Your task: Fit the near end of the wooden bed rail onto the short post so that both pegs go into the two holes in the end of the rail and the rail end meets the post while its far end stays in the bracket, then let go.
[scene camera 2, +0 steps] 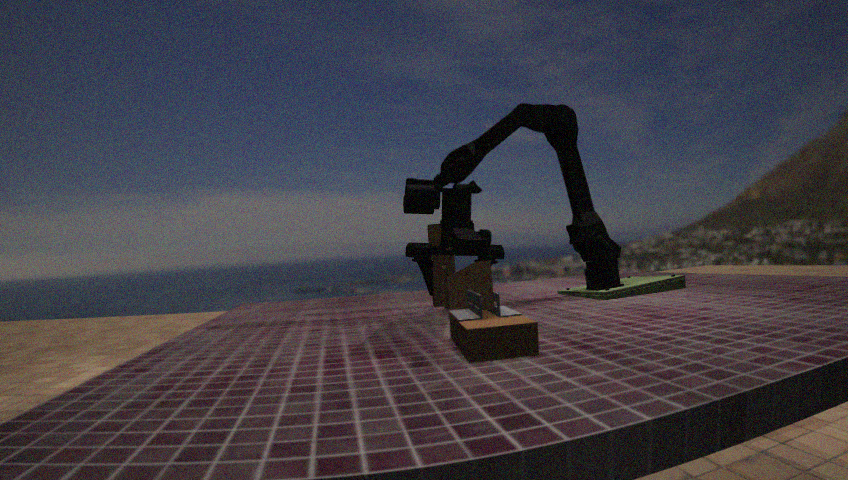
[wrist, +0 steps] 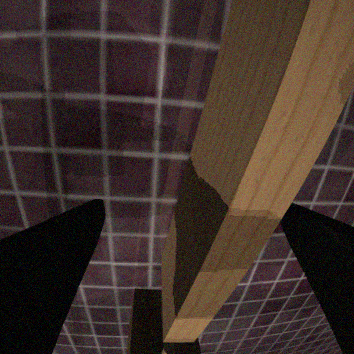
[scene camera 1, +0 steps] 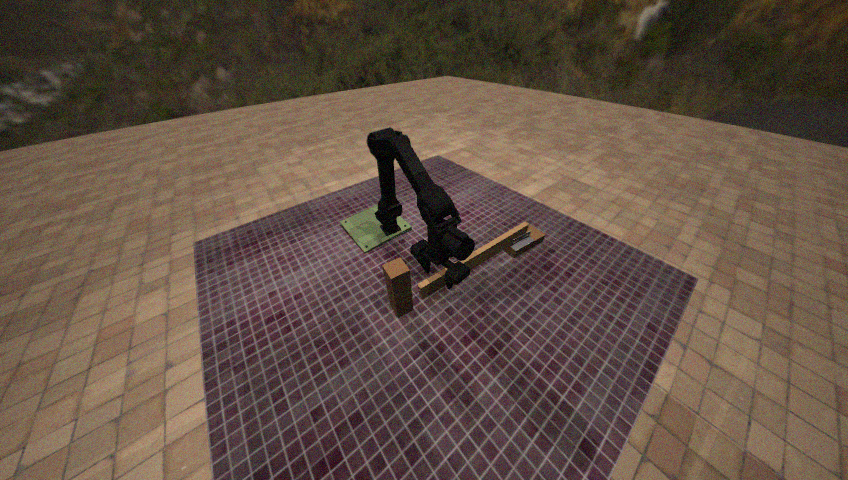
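Seen in the pictures: gripper, between the fingertips: (wrist: 194,209) (scene camera 1: 438,280); arm's base, origin of its link: (scene camera 2: 604,287) (scene camera 1: 390,228).
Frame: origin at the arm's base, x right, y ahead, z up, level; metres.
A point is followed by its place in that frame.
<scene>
The long wooden rail (scene camera 1: 491,246) {x -0.205, y 0.338, z 0.068 m} (scene camera 2: 471,284) {x -0.327, y 0.339, z 0.057 m} (wrist: 285,145) {x -0.054, y 0.329, z 0.055 m} runs from the bracket toward the short post. Its far end sits between the metal plates of the bracket (scene camera 1: 523,248) {x -0.343, y 0.368, z 0.011 m} (scene camera 2: 499,340) {x -0.461, y 0.334, z 0.005 m}. Its near end is beside the upright post (scene camera 1: 399,292) {x 0.133, y 0.356, z 0.099 m} (scene camera 2: 440,280) (wrist: 146,320) {x 0.099, y 0.318, z 0.013 m}, with a small gap between them in scene camera 1. My gripper (scene camera 1: 438,277) {x -0.009, y 0.326, z 0.016 m} (scene camera 2: 460,285) {x -0.009, y 0.326, z 0.016 m} (wrist: 194,209) {x -0.009, y 0.326, z 0.016 m} is open and points down, with its fingers on either side of the rail near that end; the right finger is closer to the rail in the wrist view. The pegs and the rail's holes cannot be made out clearly.
The arm stands on a green base plate (scene camera 1: 359,233) {x 0.116, y -0.038, z -0.002 m} (scene camera 2: 653,284) {x -0.063, y -0.086, z 0.002 m}, behind the post in scene camera 1. Everything stands on a purple tiled surface (scene camera 1: 333,380) {x 0.350, y 0.418, z -0.016 m} (scene camera 2: 285,410) {x -0.588, y 0.534, z -0.016 m}. Its dark front edge (scene camera 2: 684,434) {x -0.687, y 0.254, z -0.034 m} shows in scene camera 2, with paving beyond it.
</scene>
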